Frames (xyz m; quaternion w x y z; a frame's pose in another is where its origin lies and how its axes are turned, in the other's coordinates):
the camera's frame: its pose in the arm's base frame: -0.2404 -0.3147 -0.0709 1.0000 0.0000 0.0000 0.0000
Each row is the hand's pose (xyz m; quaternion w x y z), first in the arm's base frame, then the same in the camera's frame.
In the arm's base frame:
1: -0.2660 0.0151 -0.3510 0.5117 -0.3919 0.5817 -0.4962
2: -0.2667 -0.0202 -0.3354 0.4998 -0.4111 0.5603 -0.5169
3: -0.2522 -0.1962 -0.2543 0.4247 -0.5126 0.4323 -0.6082
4: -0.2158 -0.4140 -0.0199 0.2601 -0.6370 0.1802 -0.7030
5: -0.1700 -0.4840 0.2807 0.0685 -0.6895 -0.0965 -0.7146
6: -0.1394 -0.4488 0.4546 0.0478 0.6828 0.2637 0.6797
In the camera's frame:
1: -0.0256 0.3298 -0.2801 0.5117 -0.3919 0.5817 -0.4962
2: -0.0263 0.2945 -0.2645 0.4998 -0.4111 0.5603 -0.5169
3: -0.0118 0.1185 -0.1834 0.4247 -0.5126 0.4323 -0.6082
4: 0.0246 -0.0993 0.0510 0.2601 -0.6370 0.1802 -0.7030
5: 0.0704 -0.1693 0.3516 0.0685 -0.6895 -0.0965 -0.7146
6: 0.1010 -0.1341 0.5255 0.0478 0.6828 0.2637 0.6797

